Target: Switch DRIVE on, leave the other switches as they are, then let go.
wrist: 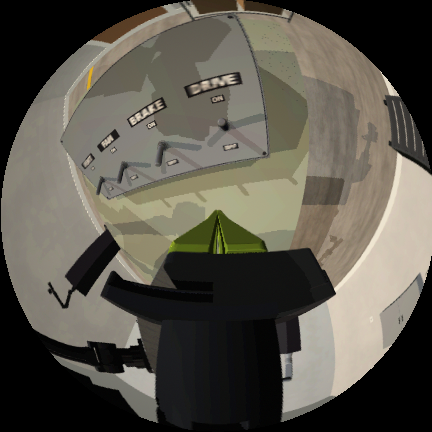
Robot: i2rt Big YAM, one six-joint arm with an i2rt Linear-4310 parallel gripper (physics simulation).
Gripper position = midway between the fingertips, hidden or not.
Note:
In view: my gripper point(217, 214) and a grey switch panel point(170, 90).

